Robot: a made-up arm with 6 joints. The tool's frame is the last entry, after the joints.
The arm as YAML. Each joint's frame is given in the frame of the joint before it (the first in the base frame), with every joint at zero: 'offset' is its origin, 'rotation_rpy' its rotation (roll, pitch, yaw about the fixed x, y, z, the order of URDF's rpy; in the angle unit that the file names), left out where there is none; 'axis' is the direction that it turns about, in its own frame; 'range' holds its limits. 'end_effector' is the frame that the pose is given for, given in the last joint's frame.
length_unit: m
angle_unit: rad
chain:
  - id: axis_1
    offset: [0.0, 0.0, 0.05]
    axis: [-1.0, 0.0, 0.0]
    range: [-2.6, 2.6]
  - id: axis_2
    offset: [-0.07, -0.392, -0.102]
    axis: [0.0, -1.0, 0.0]
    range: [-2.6, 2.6]
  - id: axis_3
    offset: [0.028, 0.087, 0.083]
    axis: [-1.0, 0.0, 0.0]
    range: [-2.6, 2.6]
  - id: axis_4
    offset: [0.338, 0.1, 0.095]
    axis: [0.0, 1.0, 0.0]
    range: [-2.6, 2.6]
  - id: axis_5
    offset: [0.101, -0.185, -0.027]
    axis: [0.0, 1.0, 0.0]
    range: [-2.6, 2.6]
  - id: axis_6
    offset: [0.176, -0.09, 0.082]
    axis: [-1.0, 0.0, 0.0]
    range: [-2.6, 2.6]
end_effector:
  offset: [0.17, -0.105, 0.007]
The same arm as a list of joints. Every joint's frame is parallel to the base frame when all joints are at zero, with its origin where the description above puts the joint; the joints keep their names.
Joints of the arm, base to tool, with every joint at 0 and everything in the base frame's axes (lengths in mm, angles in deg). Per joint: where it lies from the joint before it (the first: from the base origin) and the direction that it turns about. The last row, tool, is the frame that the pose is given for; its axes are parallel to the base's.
axis_1: axis -x origin 0 0 50
axis_2: axis -y origin -70 -392 -102
axis_3: axis -x origin 28 87 83
axis_4: axis +y origin 338 100 95
axis_5: axis +y origin 101 -185 -27
axis_6: axis -x origin 176 -90 82
tool: origin 170 -105 7
Joint limits (deg, base to tool): -148.97..148.97 -148.97..148.97 -148.97..148.97 -148.97..148.97 -148.97..148.97 -148.97..148.97

